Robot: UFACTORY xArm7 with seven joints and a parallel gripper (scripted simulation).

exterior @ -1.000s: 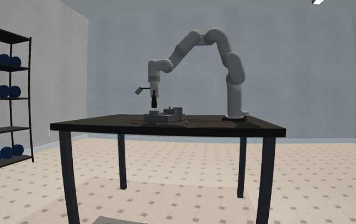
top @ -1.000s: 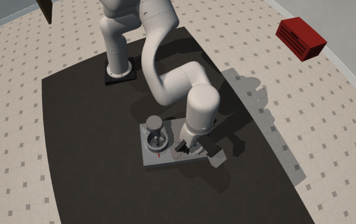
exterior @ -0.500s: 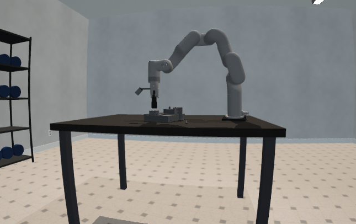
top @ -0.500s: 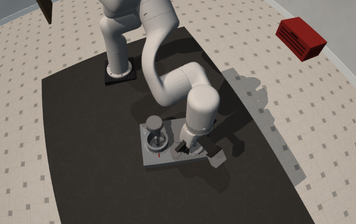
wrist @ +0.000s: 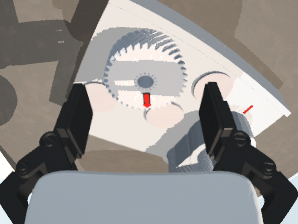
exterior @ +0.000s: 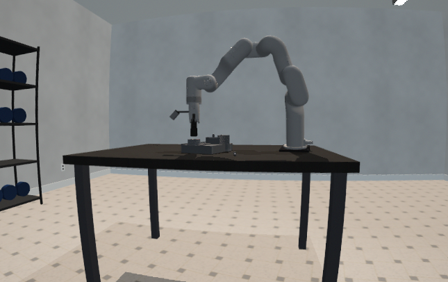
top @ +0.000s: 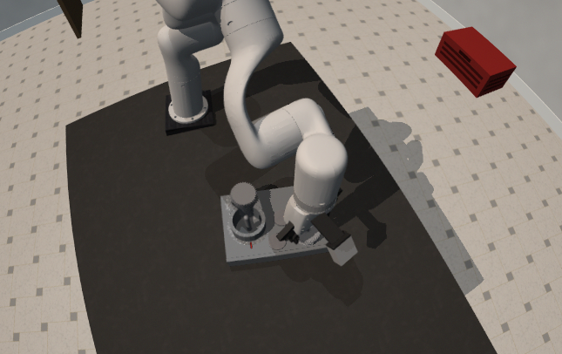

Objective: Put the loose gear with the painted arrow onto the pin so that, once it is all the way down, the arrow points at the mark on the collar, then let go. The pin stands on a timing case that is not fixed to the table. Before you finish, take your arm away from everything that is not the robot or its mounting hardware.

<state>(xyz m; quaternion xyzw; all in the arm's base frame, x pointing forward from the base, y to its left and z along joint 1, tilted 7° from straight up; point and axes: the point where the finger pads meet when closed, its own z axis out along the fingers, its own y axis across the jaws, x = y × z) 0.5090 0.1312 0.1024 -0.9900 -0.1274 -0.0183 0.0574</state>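
The loose gear is 40 mm below my hand. The rest, counted from my hand: small bolt (220 mm behind, 110 mm to the left, 90 mm below).
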